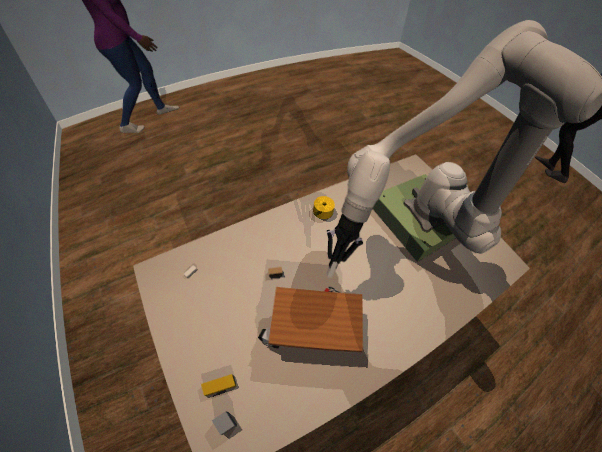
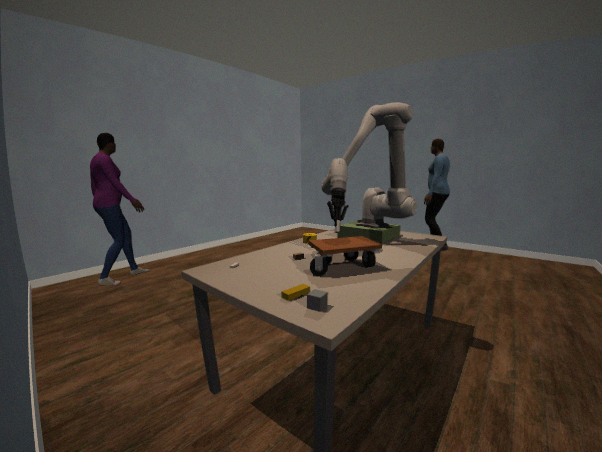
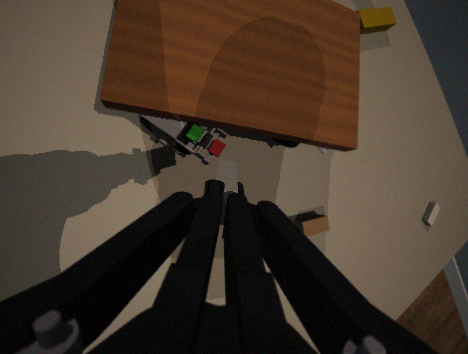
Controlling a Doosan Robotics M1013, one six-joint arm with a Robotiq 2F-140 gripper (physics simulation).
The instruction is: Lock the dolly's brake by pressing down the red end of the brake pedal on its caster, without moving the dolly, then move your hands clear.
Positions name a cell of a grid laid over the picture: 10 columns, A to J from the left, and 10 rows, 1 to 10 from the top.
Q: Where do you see a dolly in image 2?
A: F6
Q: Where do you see a dolly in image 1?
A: At F8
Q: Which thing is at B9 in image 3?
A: My gripper.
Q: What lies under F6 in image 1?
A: My gripper.
